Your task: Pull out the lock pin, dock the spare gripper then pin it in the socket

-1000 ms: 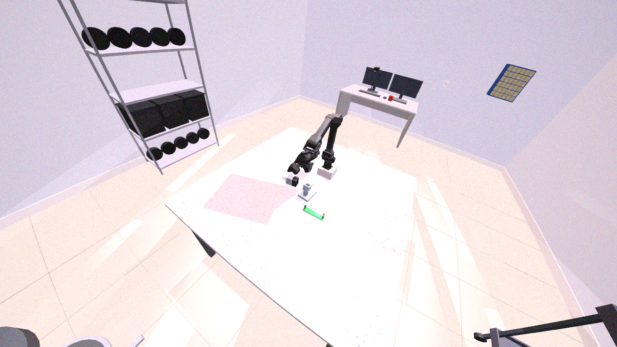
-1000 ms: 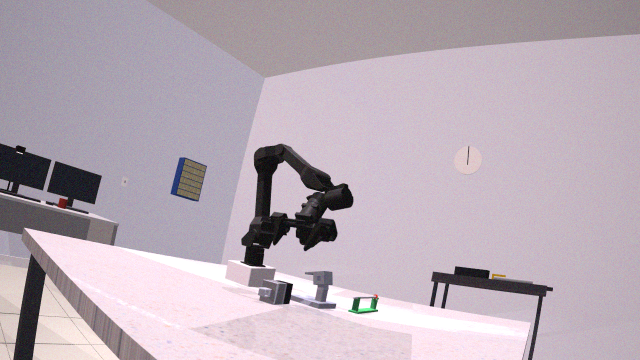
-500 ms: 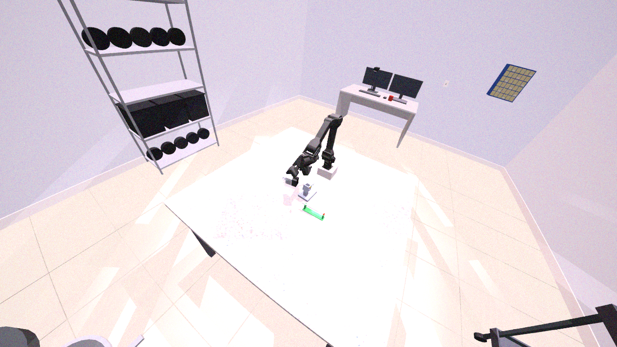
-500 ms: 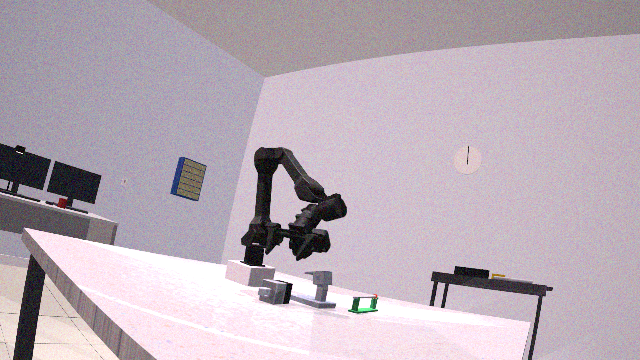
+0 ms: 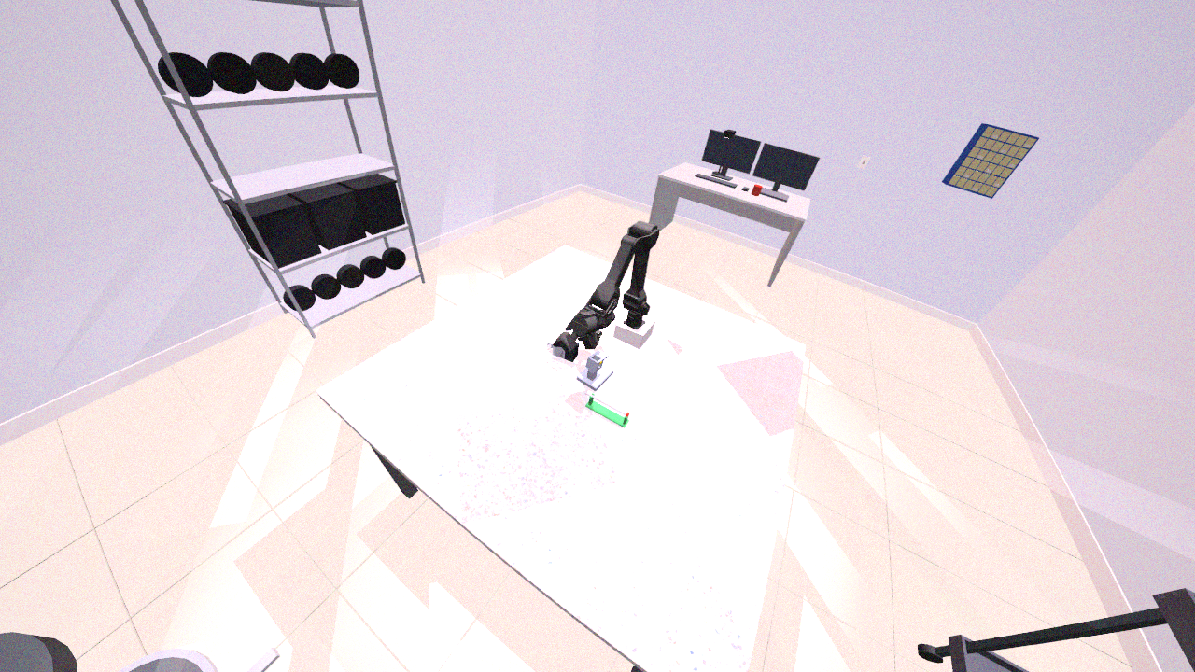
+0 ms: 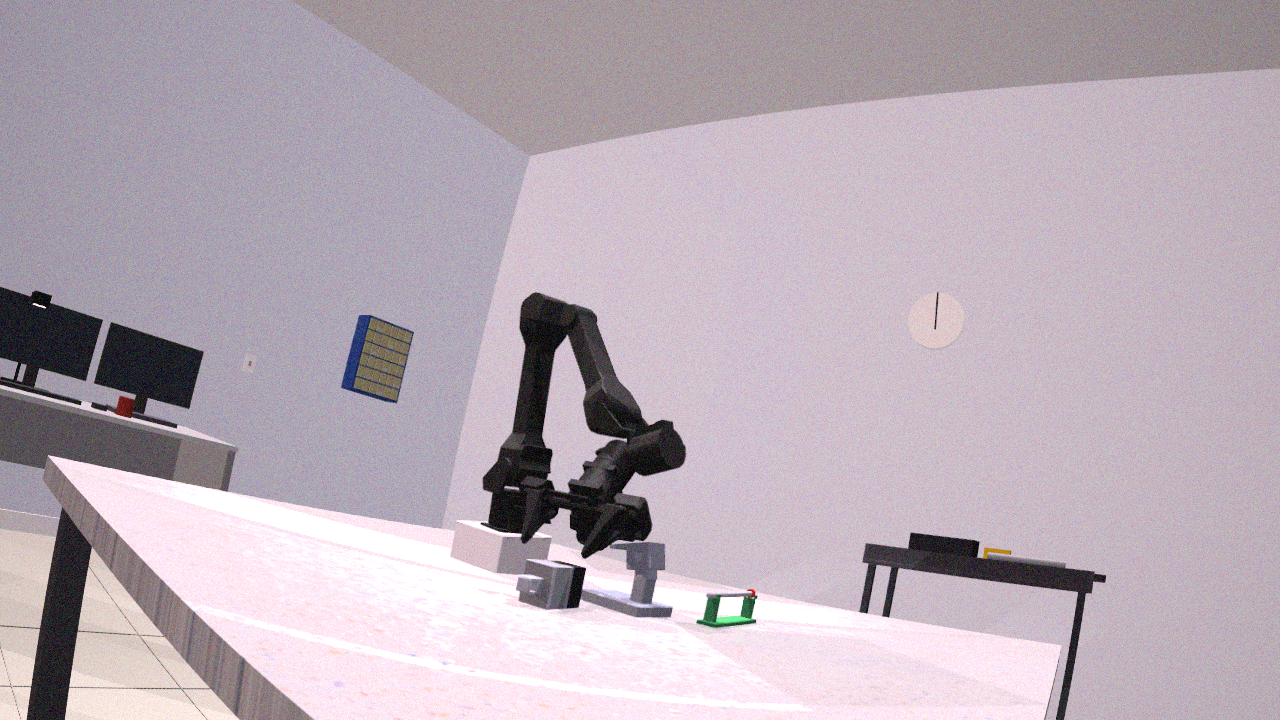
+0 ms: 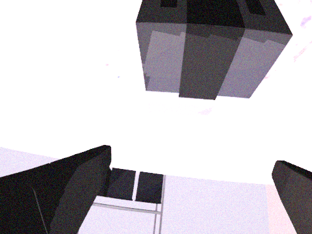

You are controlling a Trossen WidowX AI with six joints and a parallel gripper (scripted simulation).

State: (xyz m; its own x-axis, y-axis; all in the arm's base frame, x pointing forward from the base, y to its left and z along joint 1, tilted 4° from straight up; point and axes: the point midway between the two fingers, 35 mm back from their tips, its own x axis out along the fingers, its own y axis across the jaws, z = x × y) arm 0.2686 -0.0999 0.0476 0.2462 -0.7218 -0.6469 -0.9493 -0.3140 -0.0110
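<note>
Now: gripper tip 5 cm above the spare gripper, 1 cm to the right of it and 1 cm past it. From my gripper tip the other things lie so: grey mount 17 cm to the left, 3 cm below; cradle 29 cm to the left, 8 cm ahead, 5 cm below.
</note>
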